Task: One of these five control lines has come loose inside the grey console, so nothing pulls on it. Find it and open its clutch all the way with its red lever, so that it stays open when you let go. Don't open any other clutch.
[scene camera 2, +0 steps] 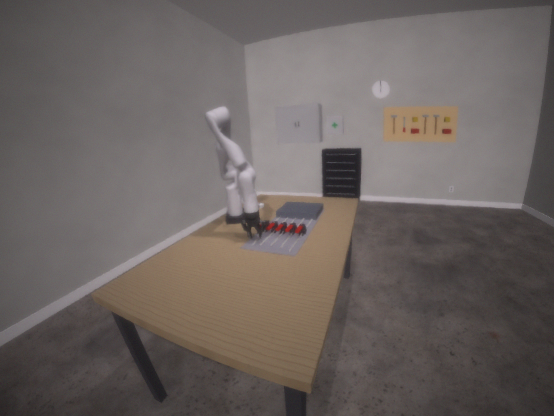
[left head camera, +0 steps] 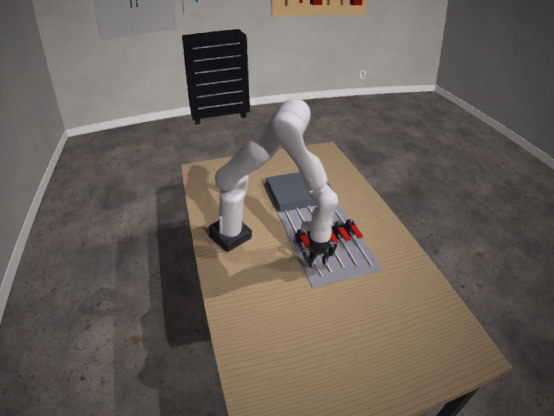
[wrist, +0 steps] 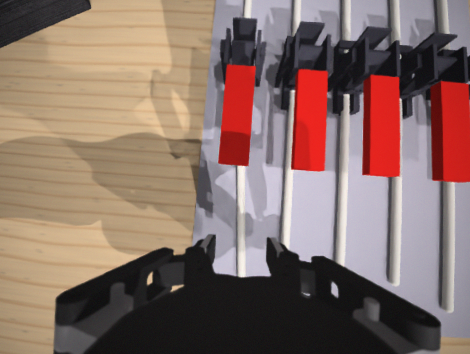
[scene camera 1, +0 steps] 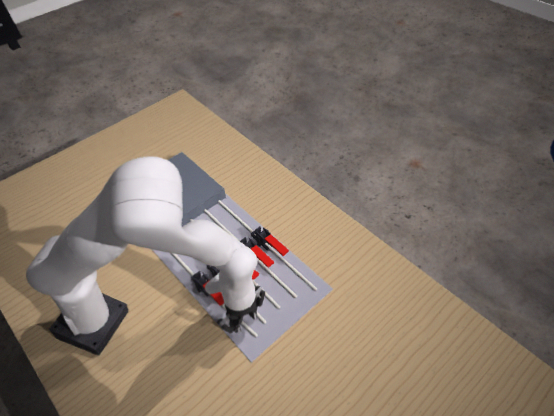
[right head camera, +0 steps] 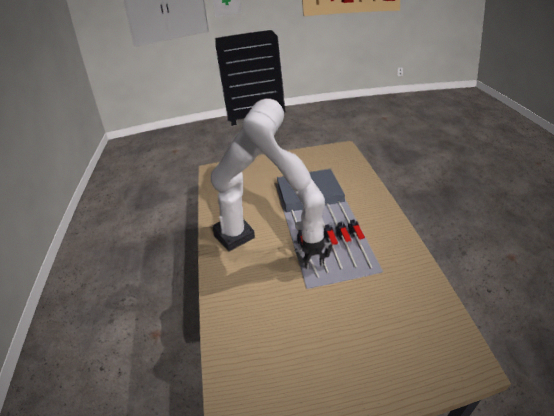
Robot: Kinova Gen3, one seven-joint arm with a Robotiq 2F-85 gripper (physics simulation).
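Pixels of known places: gripper, fingertip midpoint: (scene camera 2: 255, 238) (left head camera: 317, 265) (wrist: 240, 246) (scene camera 1: 244, 323) (right head camera: 314, 266); arm's base, link origin: (scene camera 2: 236, 212) (left head camera: 230, 228) (scene camera 1: 89, 316) (right head camera: 233, 227).
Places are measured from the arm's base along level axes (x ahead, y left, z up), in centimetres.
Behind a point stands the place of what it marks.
The grey console (left head camera: 289, 191) {x 28.6, y 23.8, z -1.0 cm} (right head camera: 326, 184) {x 42.5, y 27.4, z -1.1 cm} (scene camera 1: 199, 186) {x 43.8, y 23.8, z -1.1 cm} (scene camera 2: 300, 209) {x 36.7, y 23.3, z -1.1 cm} sits at the back of the grey mat (left head camera: 350, 274) {x 43.5, y -28.1, z -5.4 cm} (scene camera 1: 260, 345) {x 32.1, y -29.7, z -5.4 cm}. Five pale lines run from it through black clutches with red levers. In the wrist view, the leftmost lever (wrist: 237, 115) {x 29.1, y -13.0, z 0.2 cm}, the second lever (wrist: 310, 120) {x 34.4, y -12.3, z 0.2 cm}, the third lever (wrist: 382, 125) {x 39.7, y -11.5, z 0.2 cm} and the fourth lever (wrist: 451, 131) {x 45.0, y -10.8, z 0.2 cm} all extend toward my gripper at a similar pose; the fifth is outside that view. My gripper (wrist: 240, 246) {x 31.6, y -23.3, z -3.3 cm} (left head camera: 319, 262) {x 31.6, y -23.3, z -3.3 cm} (scene camera 2: 255, 236) {x 31.6, y -23.3, z -3.3 cm} is partly open and empty, pointing down beyond the leftmost lever's free end, over the leftmost line (wrist: 241, 200) {x 30.8, y -19.3, z -4.6 cm}. Which line is loose cannot be told.
The wooden table (left head camera: 300, 350) {x 18.7, y -58.0, z -5.7 cm} (scene camera 2: 240, 290) {x 49.8, y -59.6, z -5.7 cm} extends around the mat. The arm's black base (left head camera: 230, 235) {x -0.2, y -4.7, z 0.1 cm} (scene camera 1: 90, 332) {x -1.2, y -4.5, z 0.1 cm} stands left of the mat. The other levers and clutches stand close together to the right of the gripper. A black drawer cabinet (left head camera: 217, 75) (scene camera 2: 341, 172) stands by the wall.
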